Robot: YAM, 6 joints.
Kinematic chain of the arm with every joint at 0, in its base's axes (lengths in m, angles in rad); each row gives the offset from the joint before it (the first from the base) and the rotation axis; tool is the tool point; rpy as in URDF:
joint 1: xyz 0 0 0.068 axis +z
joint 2: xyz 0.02 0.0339 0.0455 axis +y
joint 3: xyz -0.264 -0.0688 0 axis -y
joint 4: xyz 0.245 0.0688 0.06 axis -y
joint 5: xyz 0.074 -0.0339 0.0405 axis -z
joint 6: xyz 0.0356 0 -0.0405 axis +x
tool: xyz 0 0 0 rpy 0 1.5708 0
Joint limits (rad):
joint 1: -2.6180..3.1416
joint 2: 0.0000..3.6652
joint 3: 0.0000..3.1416
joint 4: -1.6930..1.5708
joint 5: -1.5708..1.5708
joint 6: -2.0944..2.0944
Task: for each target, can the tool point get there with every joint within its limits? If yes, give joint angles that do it. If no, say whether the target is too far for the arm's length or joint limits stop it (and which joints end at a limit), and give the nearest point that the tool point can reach.
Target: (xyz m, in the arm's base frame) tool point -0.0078 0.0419 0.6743
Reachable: yes | joints -1.3456 0.9316 1.9764 0.3073 -0.0498 0.2496
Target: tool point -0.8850 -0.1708 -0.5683
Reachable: no: too far | nearest point -0.5211 -0.0112 -0.2539 | short by 0.507 m
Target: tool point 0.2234 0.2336 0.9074
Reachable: no: too far | nearest point 0.1682 0.1758 0.6981 | short by 0.224 m
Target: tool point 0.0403 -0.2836 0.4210
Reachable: yes | joints -1.4871 1.4099 1.6326 -0.8948 -0.4811 -0.3964
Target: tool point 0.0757 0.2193 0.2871
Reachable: yes | joints 1.1911 0.9880 0.6285 0.2030 -0.3118 1.2239
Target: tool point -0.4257 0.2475 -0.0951
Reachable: yes | joints 2.6463 2.9534 1.6009 1.0480 0.4477 0.9910
